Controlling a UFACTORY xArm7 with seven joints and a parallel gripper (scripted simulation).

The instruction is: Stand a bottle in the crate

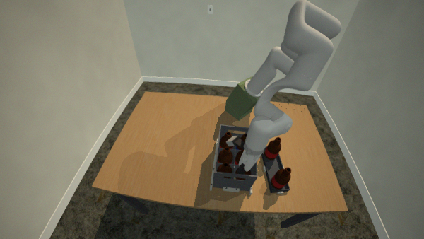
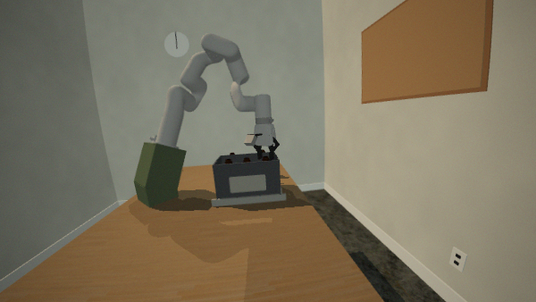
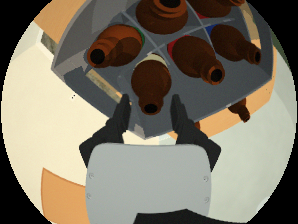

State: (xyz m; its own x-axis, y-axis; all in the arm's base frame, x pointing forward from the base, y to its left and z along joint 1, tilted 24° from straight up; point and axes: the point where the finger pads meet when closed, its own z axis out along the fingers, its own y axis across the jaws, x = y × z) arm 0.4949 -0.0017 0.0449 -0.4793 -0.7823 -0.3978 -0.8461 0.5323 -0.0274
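Now: the bottle 8 cm below my hand. Also, from my hand: grey crate (8 cm below, 8 cm behind, 5 cm to the right); then narrow tray (18 cm to the left, 15 cm below, 11 cm behind).
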